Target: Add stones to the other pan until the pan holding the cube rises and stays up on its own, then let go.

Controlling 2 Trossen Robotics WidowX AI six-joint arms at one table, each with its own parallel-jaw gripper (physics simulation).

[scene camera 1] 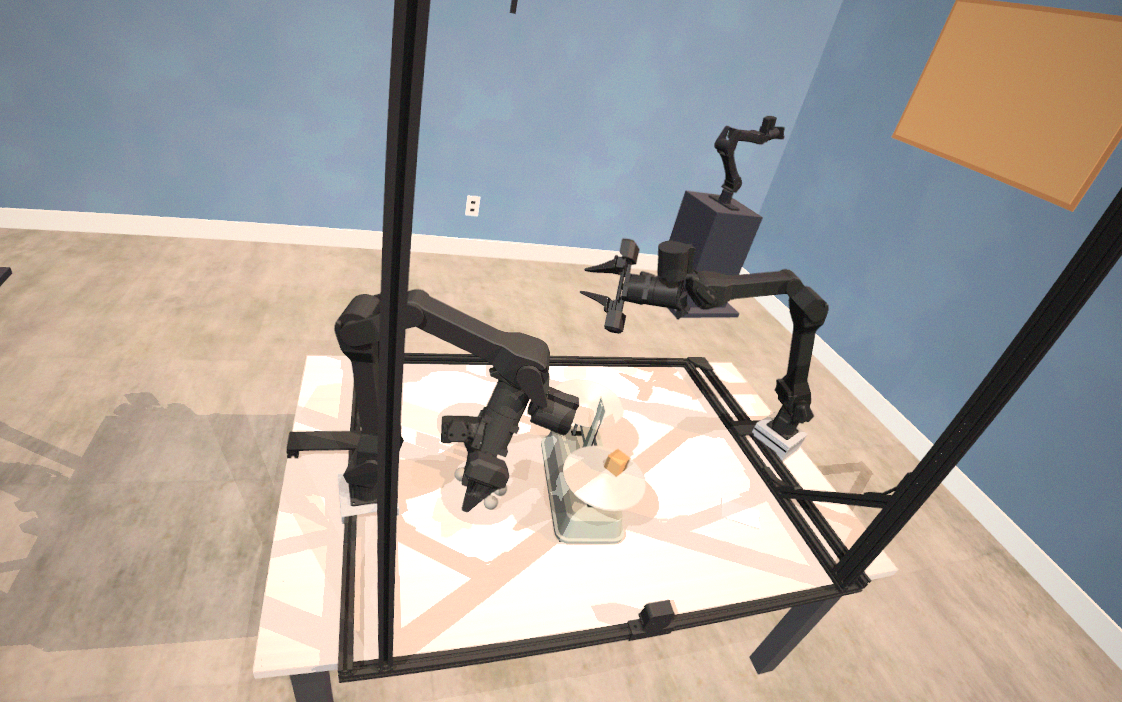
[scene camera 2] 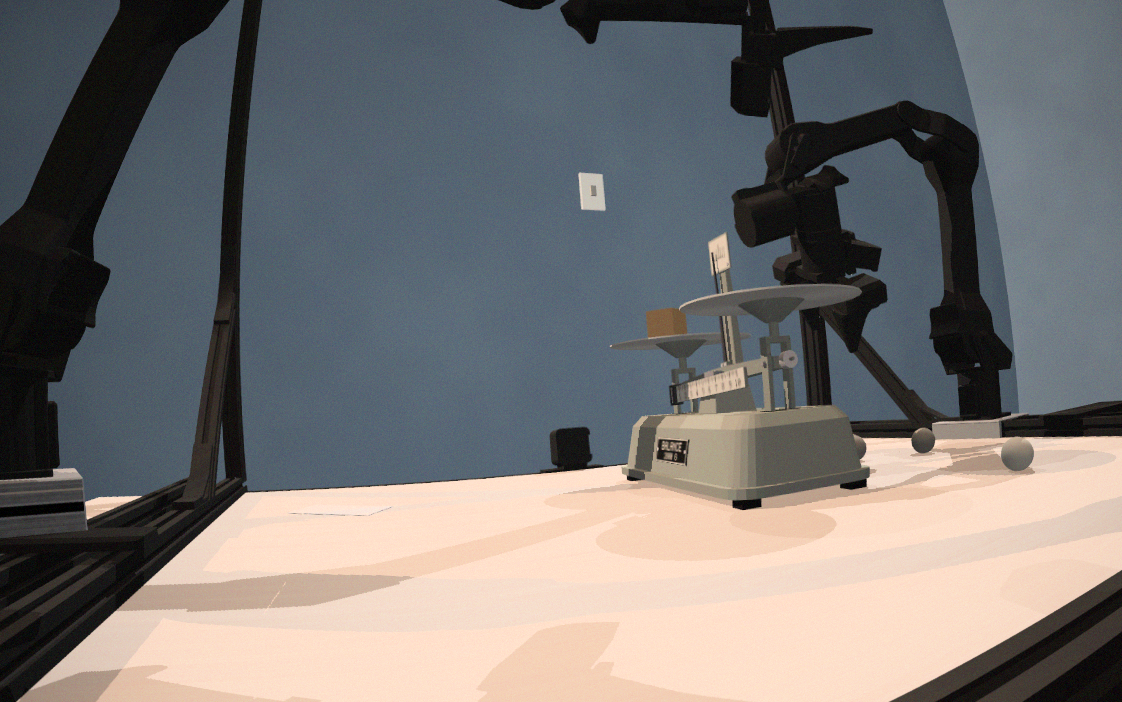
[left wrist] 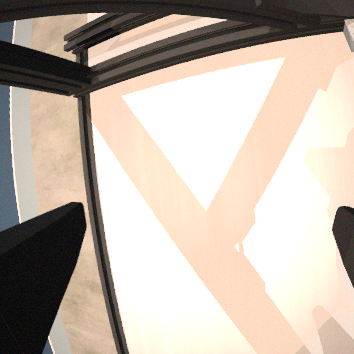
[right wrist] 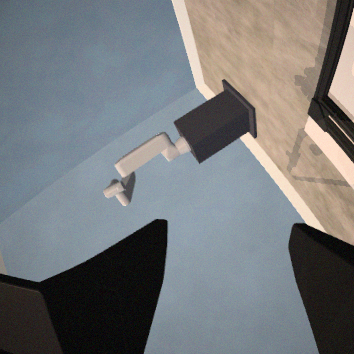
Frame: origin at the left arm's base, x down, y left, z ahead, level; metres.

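Seen in the pictures: left gripper, between the fingertips: [scene camera 1: 464, 497] [scene camera 2: 833, 340] [left wrist: 215, 218]; right gripper, between the fingertips: [scene camera 1: 582, 281] [right wrist: 230, 233]; left arm's base, origin of its link: [scene camera 1: 367, 490] [scene camera 2: 981, 418]; right arm's base, origin of its link: [scene camera 1: 782, 428] [scene camera 2: 1, 476].
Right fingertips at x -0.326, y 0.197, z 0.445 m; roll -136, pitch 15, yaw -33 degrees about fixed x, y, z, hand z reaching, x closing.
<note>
Offsets run from my right fingertips to a thing's top centre. "spot": to the spot under its first point. Level surfaces: height alone.
A grey-green balance @[dx +0.115, dy -0.254, dz -0.034 m] [scene camera 1: 589, 531] [scene camera 2: 769, 451] stands on the table. The orange-brown cube @[dx +0.174, dy -0.332, dz -0.029 m] [scene camera 1: 617, 461] [scene camera 2: 666, 321] sits on one pan @[dx +0.204, dy -0.346, dz -0.056 m] [scene camera 1: 594, 494] [scene camera 2: 635, 344], which is the lower one. The other pan @[dx +0.192, dy -0.162, dz -0.011 m] [scene camera 2: 769, 296] is higher, and no stones show on it in scene camera 2. Several grey stones @[dx +0.320, dy -0.261, dz -0.226 m] [scene camera 1: 490, 502] @[dx +0.320, dy -0.019, dz -0.153 m] [scene camera 2: 1016, 453] lie on the table beside the balance, partly hidden by my left gripper [scene camera 1: 469, 506] [left wrist: 214, 210], which is open and empty, tips down above them. My right gripper [scene camera 1: 584, 281] [right wrist: 230, 233] is open and empty, raised high behind the balance in scene camera 1.
Black frame rails [scene camera 1: 529, 647] border the white table @[dx +0.348 m] [scene camera 1: 703, 571]. An upright black post [scene camera 1: 395, 248] crosses the view in front of my left arm. A small black box @[spot: dx +0.296, dy -0.573, dz -0.040 m] [scene camera 1: 658, 616] [scene camera 2: 570, 447] sits on one rail. Another small arm stands on a dark pedestal [scene camera 1: 718, 235] [right wrist: 215, 125] away from the table.
</note>
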